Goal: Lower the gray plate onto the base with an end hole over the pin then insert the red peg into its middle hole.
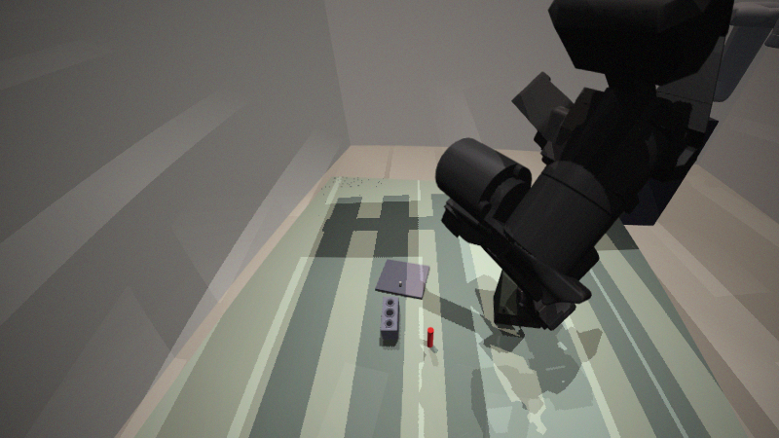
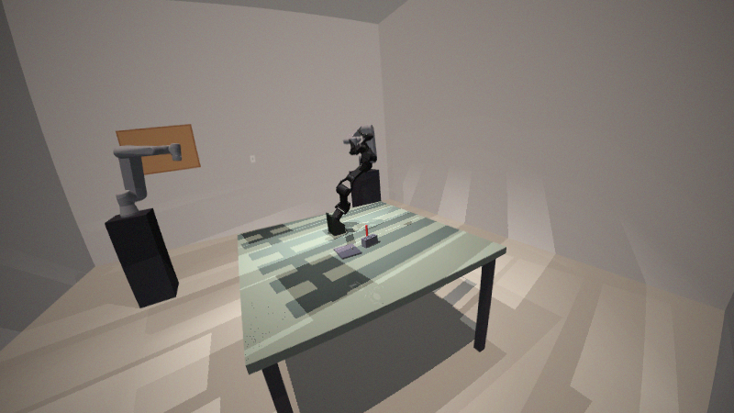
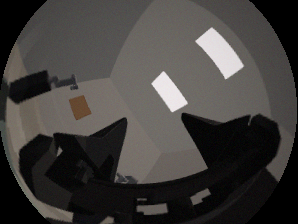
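Right now my gripper tip is 280 mm short of the gray plate, 120 mm to the left of it and 610 mm above it. The rest, counted from my gripper tip: red peg: 180 mm ahead, 70 mm to the right, 610 mm below; base: 270 mm ahead, 260 mm to the right, 640 mm below.
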